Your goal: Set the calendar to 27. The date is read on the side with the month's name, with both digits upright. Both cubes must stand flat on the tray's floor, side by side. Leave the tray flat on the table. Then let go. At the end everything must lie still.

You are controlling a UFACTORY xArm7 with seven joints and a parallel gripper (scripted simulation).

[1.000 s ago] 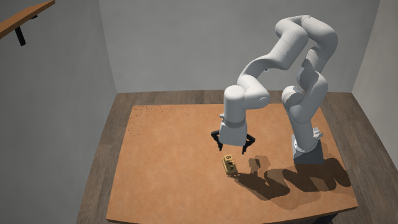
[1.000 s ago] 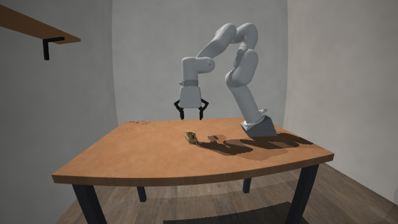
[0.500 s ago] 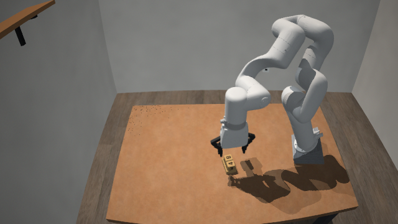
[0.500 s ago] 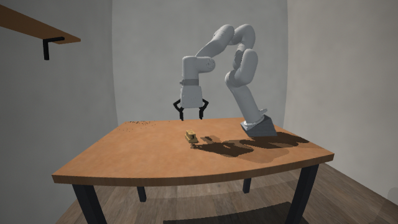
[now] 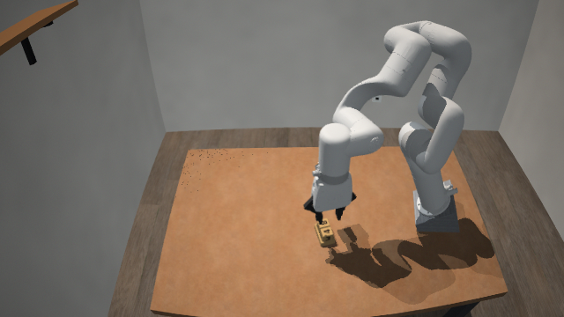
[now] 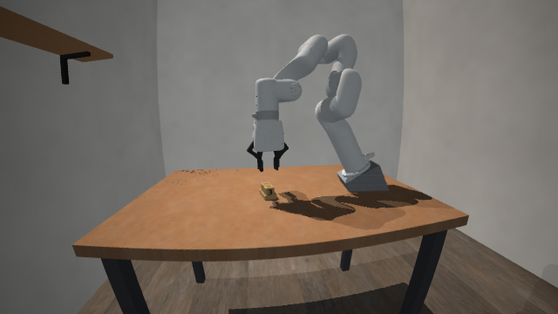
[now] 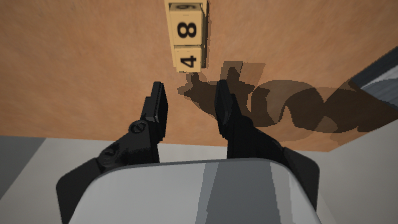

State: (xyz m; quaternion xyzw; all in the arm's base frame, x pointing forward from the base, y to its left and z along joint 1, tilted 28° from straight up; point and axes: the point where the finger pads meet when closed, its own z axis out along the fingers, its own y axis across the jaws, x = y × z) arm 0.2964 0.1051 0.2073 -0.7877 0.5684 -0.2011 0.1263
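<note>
Now: the wooden digit cube 90 mm below my hand. The rest, counted from my hand: wooden calendar tray 110 mm below, 20 mm to the right, 10 mm ahead.
</note>
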